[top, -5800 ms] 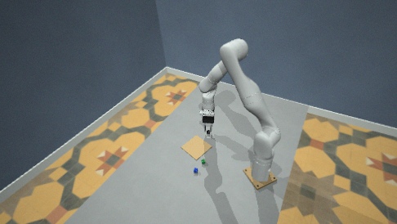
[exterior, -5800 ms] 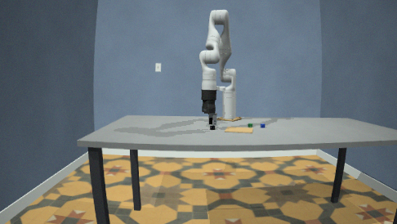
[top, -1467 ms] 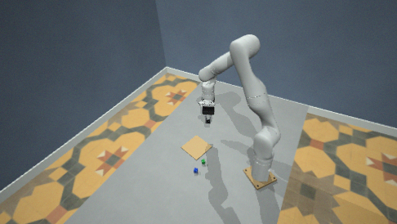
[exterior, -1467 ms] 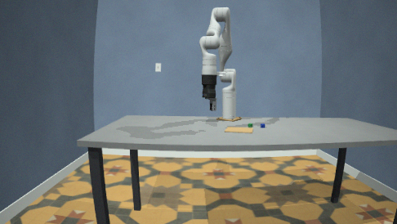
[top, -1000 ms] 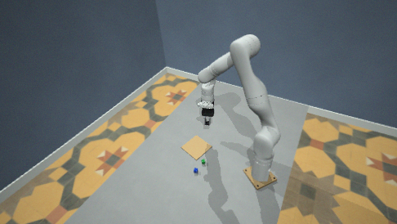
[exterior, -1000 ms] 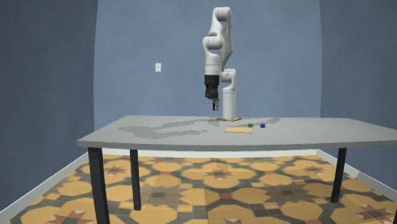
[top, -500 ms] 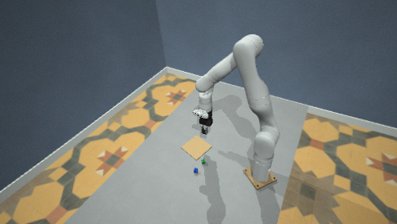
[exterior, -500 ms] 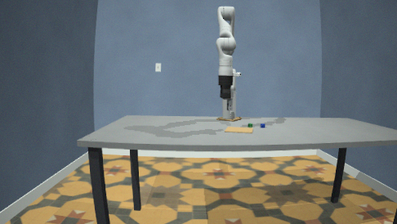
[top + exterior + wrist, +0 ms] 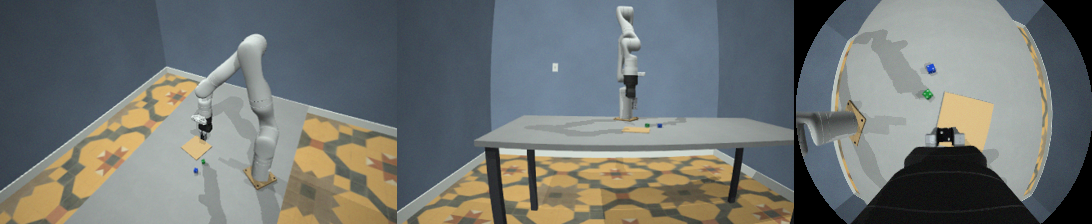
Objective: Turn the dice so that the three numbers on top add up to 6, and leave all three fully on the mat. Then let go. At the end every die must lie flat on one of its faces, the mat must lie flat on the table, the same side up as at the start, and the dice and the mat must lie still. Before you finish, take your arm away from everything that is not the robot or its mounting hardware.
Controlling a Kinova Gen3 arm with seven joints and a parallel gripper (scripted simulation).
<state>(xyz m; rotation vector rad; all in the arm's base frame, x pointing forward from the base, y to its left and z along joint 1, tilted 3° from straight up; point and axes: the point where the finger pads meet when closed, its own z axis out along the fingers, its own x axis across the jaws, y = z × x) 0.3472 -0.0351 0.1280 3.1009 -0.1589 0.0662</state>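
The black die is 10 mm below my hand. Also, from my hand: blue die 160 mm to the left, 110 mm below, 20 mm behind; then green die 110 mm below, 90 mm to the left, 30 mm behind; then tan mat 120 mm below, 50 mm ahead.
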